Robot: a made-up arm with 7 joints. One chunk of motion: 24 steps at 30 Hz.
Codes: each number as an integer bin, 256 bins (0 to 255) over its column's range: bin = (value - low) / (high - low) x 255, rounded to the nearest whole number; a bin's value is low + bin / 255 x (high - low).
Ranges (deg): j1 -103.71..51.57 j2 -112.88..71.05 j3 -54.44..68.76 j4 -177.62..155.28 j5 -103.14..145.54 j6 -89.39..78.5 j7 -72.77..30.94
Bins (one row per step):
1: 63 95 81 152 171 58 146
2: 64 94 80 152 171 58 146
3: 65 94 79 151 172 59 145
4: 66 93 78 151 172 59 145
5: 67 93 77 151 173 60 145
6: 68 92 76 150 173 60 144
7: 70 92 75 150 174 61 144
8: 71 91 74 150 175 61 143
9: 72 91 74 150 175 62 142
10: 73 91 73 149 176 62 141
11: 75 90 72 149 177 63 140
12: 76 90 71 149 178 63 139
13: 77 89 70 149 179 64 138
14: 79 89 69 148 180 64 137
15: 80 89 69 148 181 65 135
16: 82 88 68 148 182 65 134
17: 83 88 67 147 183 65 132
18: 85 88 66 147 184 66 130
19: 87 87 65 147 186 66 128
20: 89 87 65 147 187 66 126
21: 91 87 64 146 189 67 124
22: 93 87 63 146 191 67 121
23: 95 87 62 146 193 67 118
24: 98 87 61 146 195 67 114
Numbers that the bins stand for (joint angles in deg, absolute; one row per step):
1: -65.35 -44.36 -15.31 20.81 63.62 -51.20 -13.39
2: -64.74 -45.08 -15.79 20.81 63.62 -51.20 -13.39
3: -64.13 -45.08 -16.27 19.51 64.60 -50.54 -13.80
4: -63.52 -45.80 -16.76 19.51 64.60 -50.54 -13.80
5: -62.91 -45.80 -17.24 19.51 65.57 -49.89 -13.80
6: -62.30 -46.52 -17.72 18.20 65.57 -49.89 -14.20
7: -61.08 -46.52 -18.20 18.20 66.55 -49.23 -14.20
8: -60.48 -47.24 -18.69 18.20 67.52 -49.23 -14.61
9: -59.87 -47.24 -18.69 18.20 67.52 -48.57 -15.02
10: -59.26 -47.24 -19.17 16.90 68.50 -48.57 -15.42
11: -58.04 -47.96 -19.65 16.90 69.47 -47.91 -15.83
12: -57.43 -47.96 -20.14 16.90 70.45 -47.91 -16.24
13: -56.82 -48.68 -20.62 16.90 71.42 -47.25 -16.64
14: -55.60 -48.68 -21.10 15.59 72.40 -47.25 -17.05
15: -54.99 -48.68 -21.10 15.59 73.37 -46.59 -17.86
16: -53.78 -49.41 -21.59 15.59 74.35 -46.59 -18.27
17: -53.17 -49.41 -22.07 14.29 75.32 -46.59 -19.08
18: -51.95 -49.41 -22.55 14.29 76.30 -45.94 -19.90
19: -50.73 -50.13 -23.04 14.29 78.25 -45.94 -20.71
20: -49.51 -50.13 -23.04 14.29 79.23 -45.94 -21.53
21: -48.30 -50.13 -23.52 12.98 81.18 -45.28 -22.34
22: -47.08 -50.13 -24.00 12.98 83.13 -45.28 -23.56
23: -45.86 -50.13 -24.49 12.98 85.08 -45.28 -24.78
24: -44.03 -50.13 -24.97 12.98 87.03 -45.28 -26.41

